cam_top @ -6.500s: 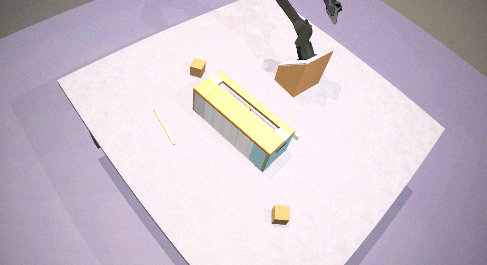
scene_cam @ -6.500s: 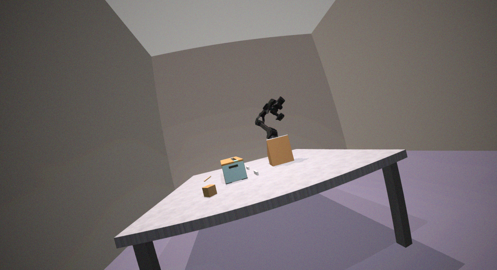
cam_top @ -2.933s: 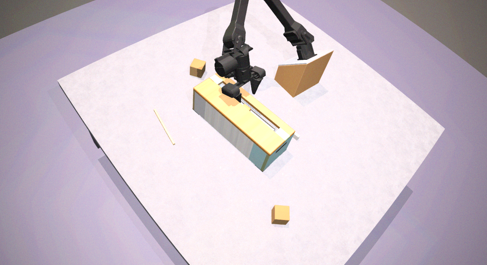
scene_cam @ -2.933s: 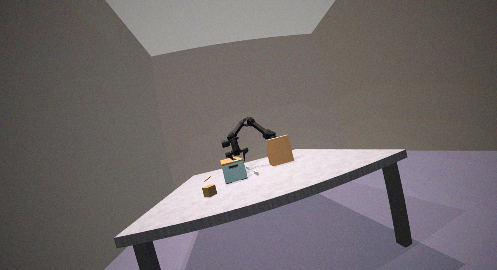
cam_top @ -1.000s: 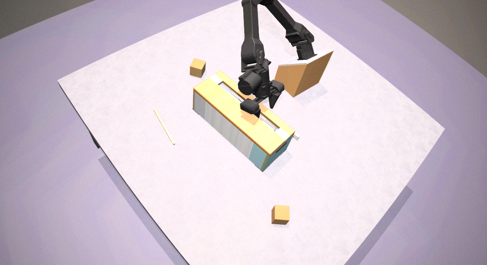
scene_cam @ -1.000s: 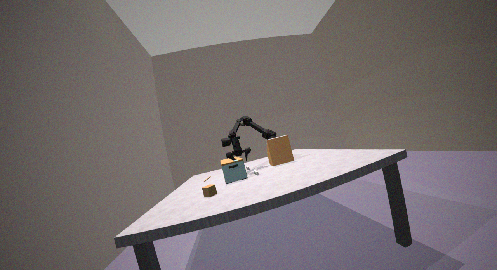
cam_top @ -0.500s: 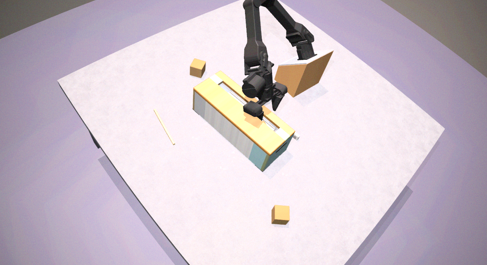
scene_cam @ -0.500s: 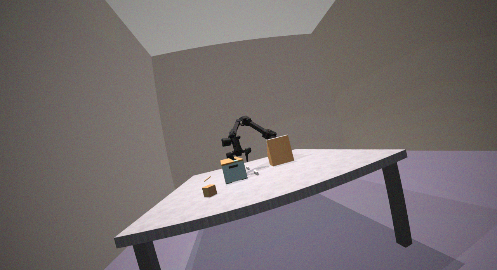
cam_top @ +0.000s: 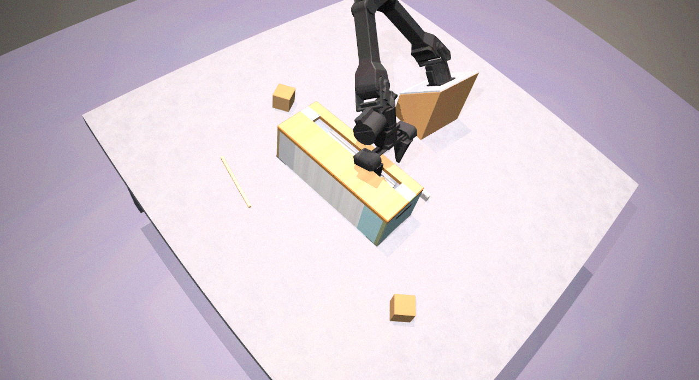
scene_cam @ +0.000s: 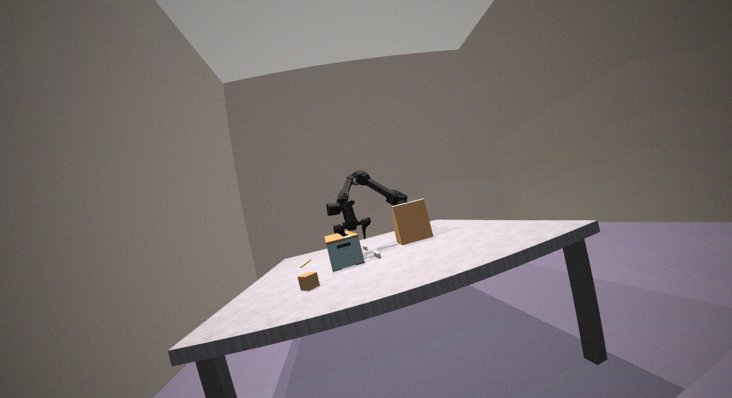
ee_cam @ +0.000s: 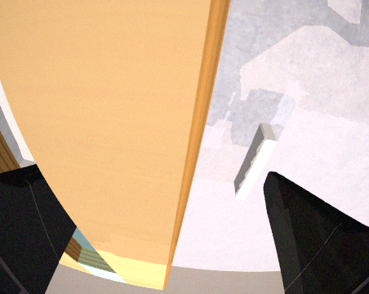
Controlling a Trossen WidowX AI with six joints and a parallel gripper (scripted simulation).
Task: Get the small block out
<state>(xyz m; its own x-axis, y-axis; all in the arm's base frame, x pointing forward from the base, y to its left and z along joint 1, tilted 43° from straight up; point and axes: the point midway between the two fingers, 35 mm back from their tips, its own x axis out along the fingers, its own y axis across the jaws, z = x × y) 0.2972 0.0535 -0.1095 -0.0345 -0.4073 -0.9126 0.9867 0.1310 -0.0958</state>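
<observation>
Now: the orange block 5 cm ahead of my gripper tip and 3 cm to the left of it. The rest, counted from my gripper tip: thin stick: 33 cm ahead, 23 cm to the right, 8 cm below; then long box: 5 cm ahead, 7 cm to the right, 2 cm below.
</observation>
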